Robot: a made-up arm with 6 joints.
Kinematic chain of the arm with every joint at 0, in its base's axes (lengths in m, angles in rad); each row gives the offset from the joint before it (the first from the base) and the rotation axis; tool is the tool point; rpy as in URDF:
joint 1: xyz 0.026 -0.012 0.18 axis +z
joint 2: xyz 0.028 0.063 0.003 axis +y
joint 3: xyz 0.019 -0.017 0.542 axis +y
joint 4: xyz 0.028 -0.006 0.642 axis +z
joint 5: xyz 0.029 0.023 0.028 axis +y
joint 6: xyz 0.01 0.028 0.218 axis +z
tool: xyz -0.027 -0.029 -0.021 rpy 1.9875 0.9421 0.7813
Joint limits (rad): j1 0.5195..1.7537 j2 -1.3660..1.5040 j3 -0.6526..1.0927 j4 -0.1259..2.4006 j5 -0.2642..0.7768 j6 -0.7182..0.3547
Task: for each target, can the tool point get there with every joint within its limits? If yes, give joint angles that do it. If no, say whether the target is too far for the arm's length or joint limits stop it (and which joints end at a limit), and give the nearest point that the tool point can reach.
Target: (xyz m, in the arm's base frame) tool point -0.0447 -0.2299 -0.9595
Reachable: no: joint limits stop it (at a limit: joint 1, joint 2, joint 3, joint 4, joint 5, joint 6) | nearest point 0.7280 0.4284 -0.5955 | short by 1.078 m
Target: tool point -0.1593 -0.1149 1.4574
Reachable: yes | joints 0.8944 -0.7198 0.7174 0.2495 0.4106 0.2657
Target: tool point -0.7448 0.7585 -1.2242
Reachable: no: too far | nearest point -0.2978 0.8419 -0.5725 | short by 0.795 m
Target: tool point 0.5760 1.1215 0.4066
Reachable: yes | joints 0.9841 0.7857 0.8530 0.9955 0.6758 0.1406
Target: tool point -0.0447 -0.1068 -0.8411
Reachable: no: joint limits stop it (at a limit: joint 1, joint 2, joint 3, joint 5, joint 6) | nearest point -0.1710 0.7936 -0.5955 | short by 0.942 m
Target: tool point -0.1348 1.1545 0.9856
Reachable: yes | joints 1.6519 1.0721 -0.1913 2.0267 0.1461 -0.0324
